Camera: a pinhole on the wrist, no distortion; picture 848 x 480 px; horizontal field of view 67.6 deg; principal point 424.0 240.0 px. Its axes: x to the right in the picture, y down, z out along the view. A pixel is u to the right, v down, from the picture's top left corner.
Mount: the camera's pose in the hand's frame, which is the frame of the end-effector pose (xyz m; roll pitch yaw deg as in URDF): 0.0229 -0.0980 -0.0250 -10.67 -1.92 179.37
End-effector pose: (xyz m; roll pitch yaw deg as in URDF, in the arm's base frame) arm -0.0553 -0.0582 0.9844 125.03 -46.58 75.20
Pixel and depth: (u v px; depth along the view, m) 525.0 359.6 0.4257
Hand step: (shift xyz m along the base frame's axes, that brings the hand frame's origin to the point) 0.2331 0.2359 -0.3178
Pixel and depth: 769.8 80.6 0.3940
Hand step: 0.2880 0.0082 -0.3225
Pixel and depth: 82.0 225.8 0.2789
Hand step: 0.1935 0.2734 -0.0461
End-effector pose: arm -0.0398 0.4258 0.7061 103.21 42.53 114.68
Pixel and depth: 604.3 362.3 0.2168
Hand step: 0.1951 -0.0973 -0.1367
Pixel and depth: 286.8 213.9 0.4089
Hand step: 0.3299 0.0738 -0.2610
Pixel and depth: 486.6 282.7 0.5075
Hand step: 0.4638 -0.0395 -0.2323
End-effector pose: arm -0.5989 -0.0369 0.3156 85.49 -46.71 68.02
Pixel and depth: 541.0 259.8 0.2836
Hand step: 0.2784 -0.0192 -0.1100
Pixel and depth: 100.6 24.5 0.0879
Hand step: 0.1067 0.0722 -0.0032
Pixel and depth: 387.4 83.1 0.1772
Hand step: 0.1820 0.0147 -0.0230
